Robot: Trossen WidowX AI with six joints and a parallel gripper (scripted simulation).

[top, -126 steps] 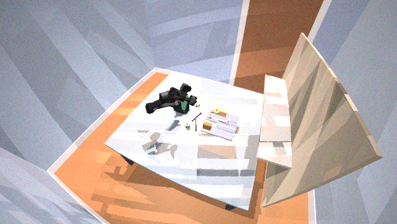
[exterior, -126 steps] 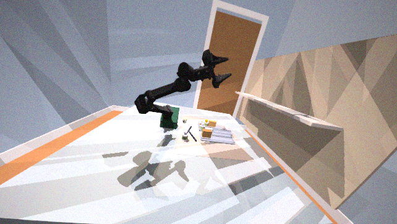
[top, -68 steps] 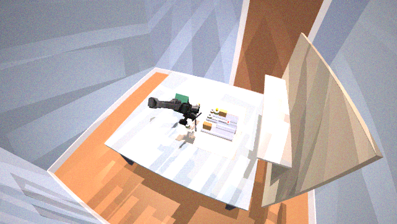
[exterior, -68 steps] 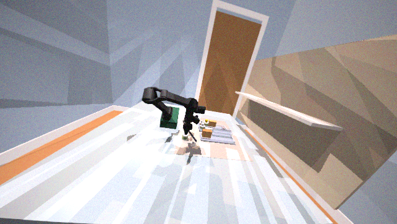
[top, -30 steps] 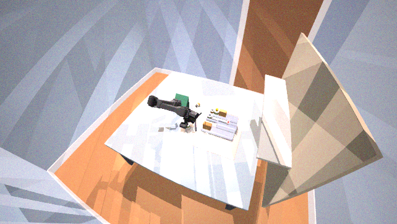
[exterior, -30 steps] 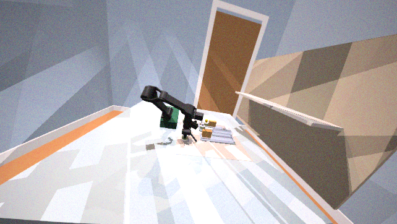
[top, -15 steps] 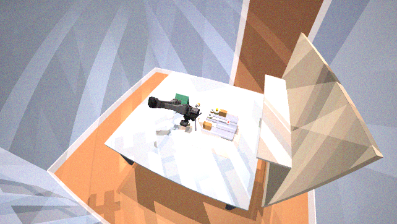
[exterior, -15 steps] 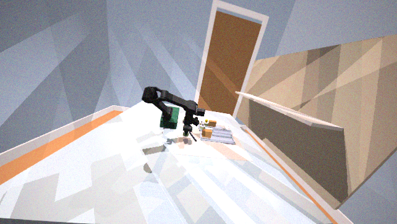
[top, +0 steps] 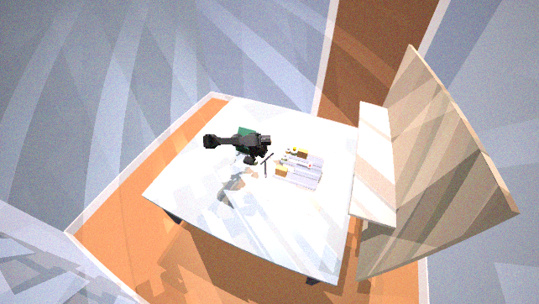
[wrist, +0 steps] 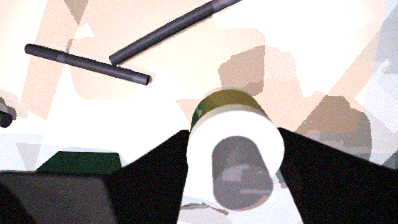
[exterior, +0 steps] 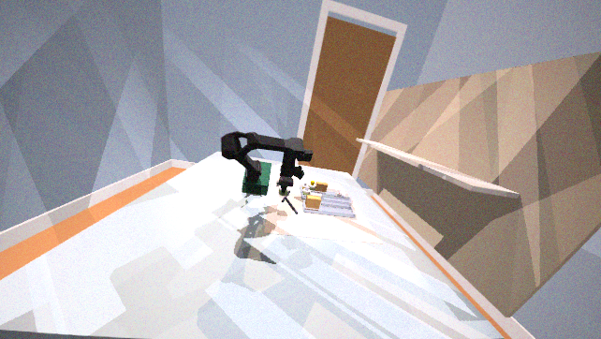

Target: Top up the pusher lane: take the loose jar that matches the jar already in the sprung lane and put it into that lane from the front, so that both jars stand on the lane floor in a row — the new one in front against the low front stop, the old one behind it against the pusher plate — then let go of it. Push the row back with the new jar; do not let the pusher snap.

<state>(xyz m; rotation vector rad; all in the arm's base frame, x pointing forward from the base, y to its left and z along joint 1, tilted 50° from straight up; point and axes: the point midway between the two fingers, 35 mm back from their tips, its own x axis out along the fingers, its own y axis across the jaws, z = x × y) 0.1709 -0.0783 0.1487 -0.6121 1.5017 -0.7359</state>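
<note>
Now: the grey-lidded jar 240 mm to the left of my gripper tip, 170 mm ahead of it and 80 mm below it. The rest, counted from my gripper tip: lane rack (310 mm ahead, 130 mm to the left, 90 mm below).
</note>
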